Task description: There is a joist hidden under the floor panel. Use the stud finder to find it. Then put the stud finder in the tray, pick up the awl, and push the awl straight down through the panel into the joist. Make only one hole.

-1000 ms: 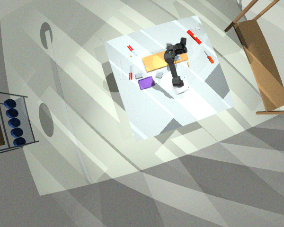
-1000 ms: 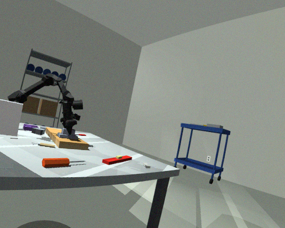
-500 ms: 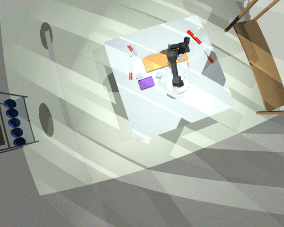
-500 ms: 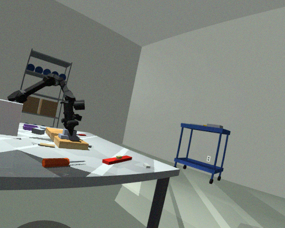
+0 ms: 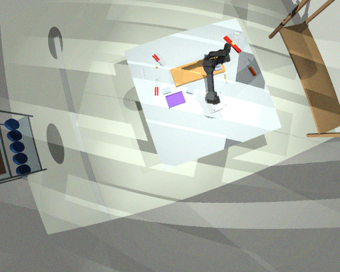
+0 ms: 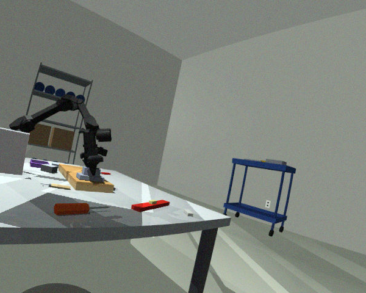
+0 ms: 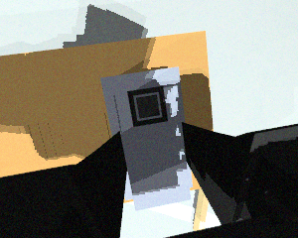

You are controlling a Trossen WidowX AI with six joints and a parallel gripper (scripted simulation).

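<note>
Right now the purple tray is 48 cm to the left of my gripper tip, 23 cm behind it and 5 cm below it. Round my gripper tip: grey stud finder (2 cm above, 1 cm ahead); awl (18 cm behind, 7 cm to the right, 6 cm below); red level (27 cm to the right, 19 cm ahead, 5 cm below).
</note>
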